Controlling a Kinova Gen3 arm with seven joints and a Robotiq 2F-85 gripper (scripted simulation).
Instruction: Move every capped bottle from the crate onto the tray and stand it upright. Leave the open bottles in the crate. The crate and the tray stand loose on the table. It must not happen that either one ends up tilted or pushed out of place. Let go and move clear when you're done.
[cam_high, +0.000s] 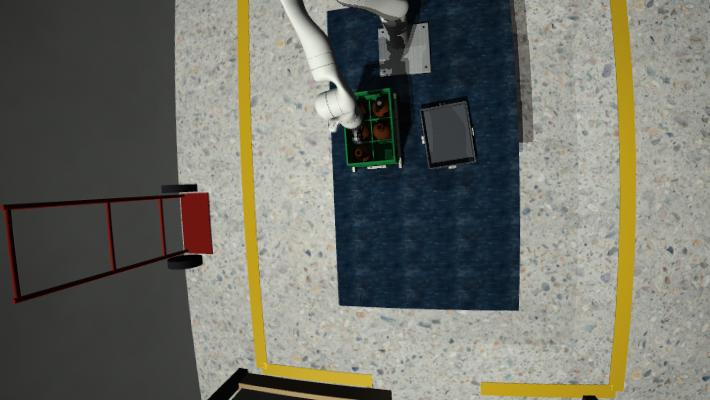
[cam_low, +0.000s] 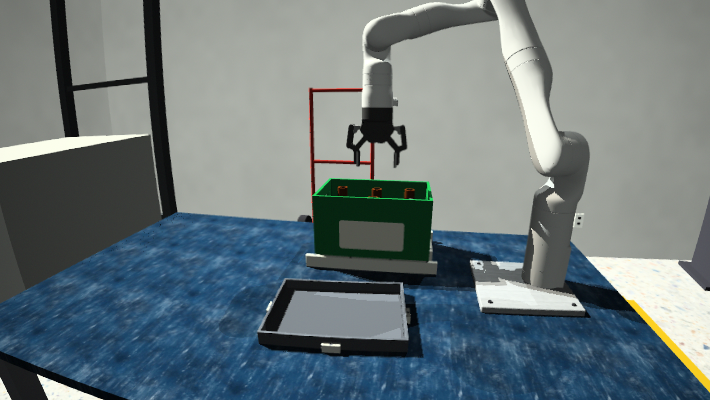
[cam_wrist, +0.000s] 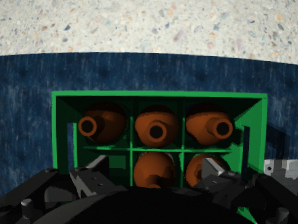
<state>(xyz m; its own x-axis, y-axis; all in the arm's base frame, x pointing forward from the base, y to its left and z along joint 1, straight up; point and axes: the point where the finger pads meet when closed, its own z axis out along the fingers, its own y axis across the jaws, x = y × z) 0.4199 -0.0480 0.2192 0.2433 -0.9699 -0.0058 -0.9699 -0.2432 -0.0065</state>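
Now: hand 140 mm above the bottle, 100 mm past it and 40 mm to the right of it. Also, from my hand: grey tray (320 mm to the left, 220 mm below, 40 mm behind); then green crate (150 mm below, 20 mm to the left).
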